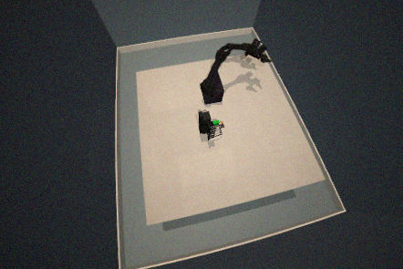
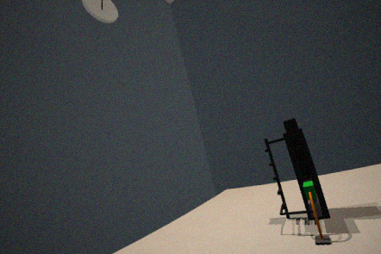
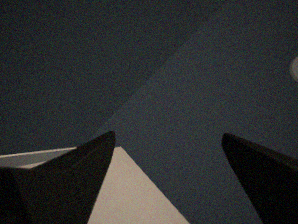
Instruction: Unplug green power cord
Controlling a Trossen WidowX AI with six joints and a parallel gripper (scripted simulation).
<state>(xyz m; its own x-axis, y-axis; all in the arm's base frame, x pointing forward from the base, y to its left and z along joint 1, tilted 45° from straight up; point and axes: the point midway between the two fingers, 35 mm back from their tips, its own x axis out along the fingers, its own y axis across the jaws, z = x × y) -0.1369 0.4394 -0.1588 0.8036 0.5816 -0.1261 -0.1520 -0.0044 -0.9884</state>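
The green plug lies 380 mm ahead of my gripper tip, 490 mm to the right of it and 200 mm below it.
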